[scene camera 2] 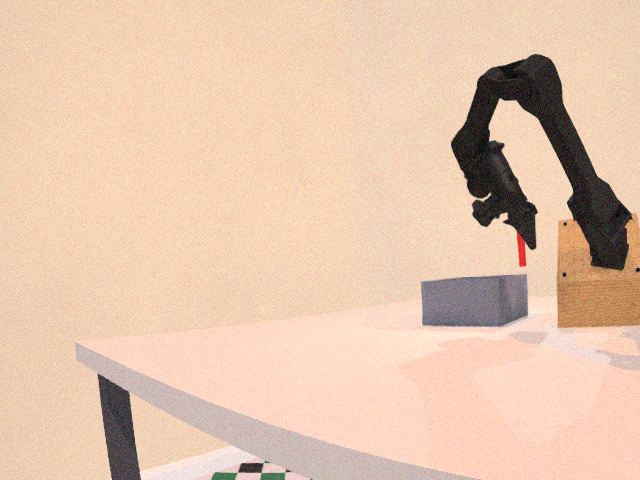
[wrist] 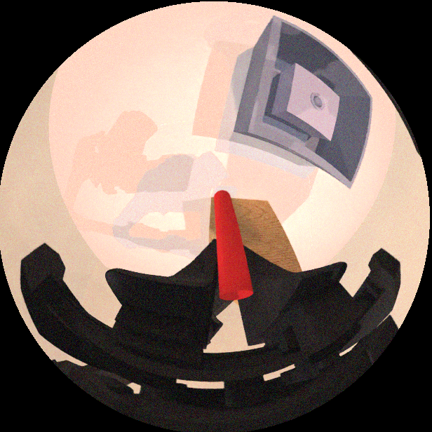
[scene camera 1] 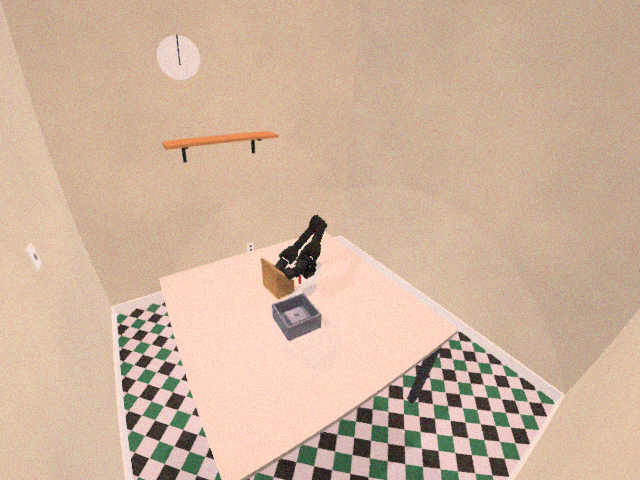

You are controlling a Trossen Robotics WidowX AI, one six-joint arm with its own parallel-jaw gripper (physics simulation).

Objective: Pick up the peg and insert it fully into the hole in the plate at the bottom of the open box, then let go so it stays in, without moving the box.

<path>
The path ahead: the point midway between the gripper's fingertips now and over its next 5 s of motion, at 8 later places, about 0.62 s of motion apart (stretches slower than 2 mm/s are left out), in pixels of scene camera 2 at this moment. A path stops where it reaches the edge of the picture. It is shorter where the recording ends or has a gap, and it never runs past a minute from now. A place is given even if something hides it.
The gripper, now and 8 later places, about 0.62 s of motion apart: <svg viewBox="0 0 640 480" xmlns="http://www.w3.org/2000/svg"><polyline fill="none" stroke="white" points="533,249 524,237 502,243 501,243 501,254 490,260 479,260 480,273 486,273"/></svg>
</path>
